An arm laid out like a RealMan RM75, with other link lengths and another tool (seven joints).
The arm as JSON. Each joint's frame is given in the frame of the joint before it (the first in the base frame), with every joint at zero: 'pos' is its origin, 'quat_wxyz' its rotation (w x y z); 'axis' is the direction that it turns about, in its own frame. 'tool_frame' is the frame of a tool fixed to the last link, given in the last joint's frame.
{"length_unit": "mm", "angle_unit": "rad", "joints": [
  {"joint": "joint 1", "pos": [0.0, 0.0, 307.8], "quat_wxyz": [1.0, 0.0, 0.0, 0.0], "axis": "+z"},
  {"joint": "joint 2", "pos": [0.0, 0.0, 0.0], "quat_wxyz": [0.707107, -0.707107, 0.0, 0.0], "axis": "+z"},
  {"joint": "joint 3", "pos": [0.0, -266.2, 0.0], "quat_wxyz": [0.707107, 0.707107, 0.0, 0.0], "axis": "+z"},
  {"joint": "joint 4", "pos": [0.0, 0.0, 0.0], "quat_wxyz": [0.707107, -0.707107, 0.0, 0.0], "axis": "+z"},
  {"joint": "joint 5", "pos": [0.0, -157.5, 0.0], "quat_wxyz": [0.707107, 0.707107, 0.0, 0.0], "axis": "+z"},
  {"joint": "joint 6", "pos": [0.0, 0.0, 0.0], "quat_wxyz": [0.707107, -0.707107, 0.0, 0.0], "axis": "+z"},
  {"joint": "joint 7", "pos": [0.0, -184.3, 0.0], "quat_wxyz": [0.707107, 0.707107, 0.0, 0.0], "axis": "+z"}
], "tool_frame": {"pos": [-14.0, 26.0, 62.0], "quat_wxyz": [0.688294, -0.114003, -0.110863, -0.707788]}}
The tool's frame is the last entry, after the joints.
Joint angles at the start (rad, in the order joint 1, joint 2, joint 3, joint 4, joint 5, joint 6, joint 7):
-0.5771, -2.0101, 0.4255, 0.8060, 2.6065, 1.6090, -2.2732
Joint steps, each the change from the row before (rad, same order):
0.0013, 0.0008, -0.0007, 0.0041, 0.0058, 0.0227, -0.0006
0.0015, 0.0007, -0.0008, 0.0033, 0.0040, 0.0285, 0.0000
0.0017, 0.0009, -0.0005, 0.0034, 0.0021, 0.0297, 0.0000
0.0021, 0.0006, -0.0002, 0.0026, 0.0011, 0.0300, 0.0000
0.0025, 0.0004, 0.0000, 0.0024, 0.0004, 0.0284, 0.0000
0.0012, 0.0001, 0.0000, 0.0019, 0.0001, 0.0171, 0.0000
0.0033, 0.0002, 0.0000, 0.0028, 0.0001, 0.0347, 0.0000
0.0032, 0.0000, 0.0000, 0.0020, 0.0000, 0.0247, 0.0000
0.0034, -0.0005, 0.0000, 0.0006, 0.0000, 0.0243, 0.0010
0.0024, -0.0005, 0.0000, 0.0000, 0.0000, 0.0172, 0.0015
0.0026, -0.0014, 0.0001, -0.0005, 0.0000, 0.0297, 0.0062
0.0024, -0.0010, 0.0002, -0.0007, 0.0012, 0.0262, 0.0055
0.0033, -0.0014, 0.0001, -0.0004, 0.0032, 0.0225, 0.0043
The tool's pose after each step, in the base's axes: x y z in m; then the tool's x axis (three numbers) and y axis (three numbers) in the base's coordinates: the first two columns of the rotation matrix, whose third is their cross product. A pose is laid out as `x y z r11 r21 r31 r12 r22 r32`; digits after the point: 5 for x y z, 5 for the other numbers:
-0.28714 0.29617 -0.00044 -0.94714 0.24779 -0.20379 0.19320 0.94762 0.25433
-0.28449 0.29032 -0.00056 -0.94432 0.24458 -0.22007 0.19184 0.95272 0.23563
-0.28142 0.28445 -0.00042 -0.94077 0.24158 -0.23788 0.19088 0.95727 0.21727
-0.27808 0.27831 -0.00035 -0.93666 0.23775 -0.25718 0.18956 0.96158 0.19858
-0.27490 0.27238 -0.00018 -0.93242 0.23349 -0.27583 0.18818 0.96531 0.18101
-0.27287 0.26895 0.00002 -0.92964 0.23129 -0.28685 0.18798 0.96723 0.17067
-0.26888 0.26161 0.00046 -0.92374 0.22505 -0.30992 0.18652 0.97106 0.14918
-0.26621 0.25615 0.00088 -0.91941 0.21946 -0.32636 0.18489 0.97360 0.13383
-0.26340 0.25041 0.00107 -0.91445 0.21352 -0.34378 0.18355 0.97591 0.11789
-0.26135 0.24626 0.00119 -0.91052 0.20961 -0.35639 0.18333 0.97728 0.10640
-0.25730 0.23928 0.00133 -0.90217 0.20684 -0.37856 0.18807 0.97835 0.08636
-0.25400 0.23294 0.00166 -0.89488 0.20318 -0.39738 0.19213 0.97902 0.06790
-0.25168 0.22688 0.00189 -0.88929 0.19705 -0.41271 0.19363 0.97977 0.05056

